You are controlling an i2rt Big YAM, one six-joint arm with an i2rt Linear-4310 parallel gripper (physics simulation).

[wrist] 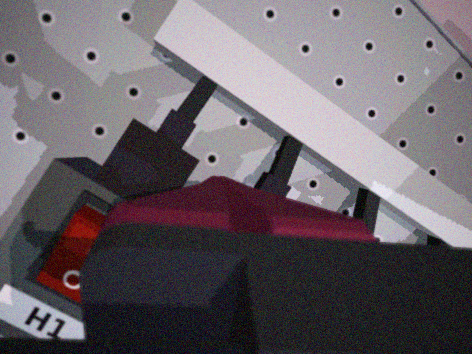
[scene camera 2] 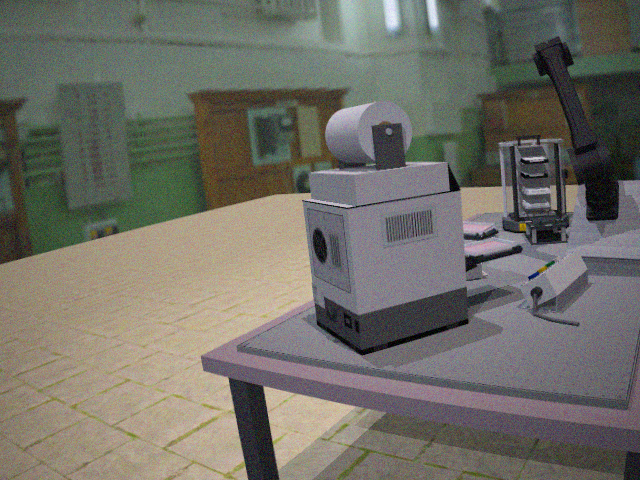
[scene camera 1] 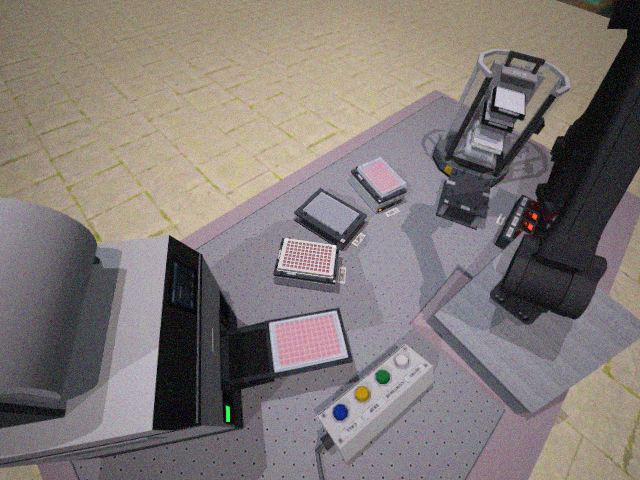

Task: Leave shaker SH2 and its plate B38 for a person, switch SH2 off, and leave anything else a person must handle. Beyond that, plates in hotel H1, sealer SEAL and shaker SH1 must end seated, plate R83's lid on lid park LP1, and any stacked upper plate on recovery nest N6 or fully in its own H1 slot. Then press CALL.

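Places are measured from the arm's base along level axes (x back, y right, z up), in millimetres.
Pixels of known places: gripper, fingertip midpoint: (wrist: 216, 191) (scene camera 1: 546, 220); arm's base, origin of the base link: (scene camera 2: 603, 202) (scene camera 1: 528, 286).
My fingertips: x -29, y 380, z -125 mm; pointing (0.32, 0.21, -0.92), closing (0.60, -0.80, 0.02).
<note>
Ahead of a thing's pixels: the offset from my fingertips to its top centre. "*": to the spot under its first point.
My gripper (wrist: 216, 191) (scene camera 1: 530, 212) is shut with nothing between its dark red fingertips. It is pressed close to the switch panel @[dz +14, dx -3, dy -49 mm] (scene camera 1: 514, 222), whose red rocker switches glow. In the wrist view one red rocker switch @[dz +14, dx -48, dy +19 mm] (wrist: 76, 239) shows at the left edge, partly hidden by the fingers. Black plugs @[dz -2, dx -12, dy +25 mm] (wrist: 148, 154) lead to a white bar @[* dz -23, dx +53, dy +0 mm] (wrist: 287, 102). A pink plate @[dz +39, dx -410, dy -282 mm] (scene camera 1: 381, 177) sits on a shaker base. A plate with open wells @[dz +30, dx -340, dy -622 mm] (scene camera 1: 308, 257) sits on another base. A grey lidded plate @[dz +6, dx -417, dy -474 mm] (scene camera 1: 330, 213) lies between them. A pink plate @[dz +87, dx -188, dy -756 mm] (scene camera 1: 308, 340) (scene camera 2: 490, 248) rests on the sealer's extended tray.
The sealer @[dz +417, dx -319, dy -982 mm] (scene camera 1: 147, 333) (scene camera 2: 385, 248) stands at the left. The plate hotel (scene camera 1: 494, 119) (scene camera 2: 532, 186) stands at the back right with plates in its slots. A button box @[dz +45, dx -33, dy -712 mm] (scene camera 1: 375, 397) with blue, yellow, green and white buttons lies at the front. The arm's base (scene camera 1: 532, 281) stands at the right.
</note>
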